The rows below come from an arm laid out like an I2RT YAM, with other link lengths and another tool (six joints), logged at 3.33 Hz.
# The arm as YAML. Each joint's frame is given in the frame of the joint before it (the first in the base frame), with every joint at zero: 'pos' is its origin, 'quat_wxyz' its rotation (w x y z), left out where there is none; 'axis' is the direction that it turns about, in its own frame. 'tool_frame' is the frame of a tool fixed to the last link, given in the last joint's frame.
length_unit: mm
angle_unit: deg
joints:
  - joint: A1
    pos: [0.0, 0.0, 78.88]
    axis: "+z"
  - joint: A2
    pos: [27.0, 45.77, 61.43]
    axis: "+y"
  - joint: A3
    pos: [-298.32, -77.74, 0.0]
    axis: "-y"
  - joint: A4
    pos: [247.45, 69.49, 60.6]
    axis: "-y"
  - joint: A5
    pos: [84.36, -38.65, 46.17]
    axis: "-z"
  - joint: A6
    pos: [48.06, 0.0, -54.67]
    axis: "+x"
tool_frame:
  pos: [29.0, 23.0, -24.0]
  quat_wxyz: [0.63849, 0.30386, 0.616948, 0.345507]
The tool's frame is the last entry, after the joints.
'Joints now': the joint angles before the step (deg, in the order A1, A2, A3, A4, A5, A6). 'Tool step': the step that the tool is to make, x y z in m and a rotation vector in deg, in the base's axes. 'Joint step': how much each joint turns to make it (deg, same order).
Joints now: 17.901 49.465 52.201 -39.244 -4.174 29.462
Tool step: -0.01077 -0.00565 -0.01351 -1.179 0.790 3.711
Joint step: -2.023 -1.984 -2.772 -0.766 -4.020 -4.212
